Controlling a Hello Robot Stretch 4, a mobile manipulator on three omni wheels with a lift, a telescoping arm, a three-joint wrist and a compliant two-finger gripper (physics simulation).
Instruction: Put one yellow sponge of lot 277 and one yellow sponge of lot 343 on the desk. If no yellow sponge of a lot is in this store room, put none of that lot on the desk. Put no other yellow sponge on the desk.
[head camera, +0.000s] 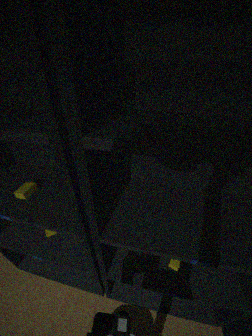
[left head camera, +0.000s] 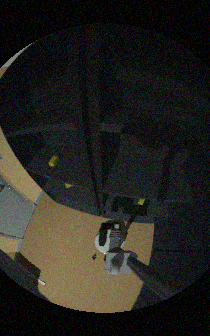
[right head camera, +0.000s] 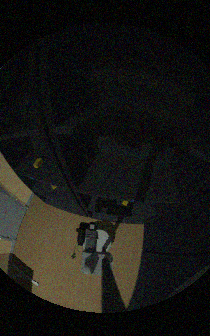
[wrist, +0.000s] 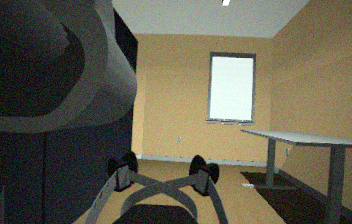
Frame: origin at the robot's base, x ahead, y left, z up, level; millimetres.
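Seen in the pictures: gripper, fingertip midpoint: (left head camera: 98, 260) (right head camera: 78, 259) (wrist: 164, 166); robot's base, link origin: (left head camera: 108, 240) (right head camera: 96, 241).
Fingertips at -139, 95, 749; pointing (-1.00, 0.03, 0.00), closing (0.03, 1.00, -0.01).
Offsets run from my fingertips to a thing's top centre, as dx, dy, dz. "*": to the spot under its first point. Level surfaces: height alone.
Three yellow sponges lie in a dark shelf unit @[* +679, -258, +214] (head camera: 160, 215) (left head camera: 130, 172). One sponge @[+768, +533, +259] (head camera: 25, 190) (left head camera: 53, 161) (right head camera: 37, 163) is on a left board. A second sponge @[+796, +521, -198] (head camera: 50, 233) (left head camera: 68, 185) (right head camera: 54, 187) shows partly on a lower board there. A third sponge @[+652, -431, -198] (head camera: 174, 264) (left head camera: 142, 202) (right head camera: 125, 203) is low in the bay to the right. No lot number is readable. My gripper (wrist: 164, 166) is open and empty, its fingertips wide apart, away from the sponges. The desk @[dz -57] (wrist: 305, 138) stands at the right in the wrist view.
Small blue marks @[* +598, +537, +194] (head camera: 6, 218) @[* +477, -367, +196] (head camera: 194, 262) show on the shelf edges. A dark blue cabinet side (wrist: 85, 165) stands close at the left in the wrist view. A window (wrist: 231, 87) is in the far wall. A grey door (left head camera: 15, 212) (right head camera: 11, 215) is at the left in the side head views.
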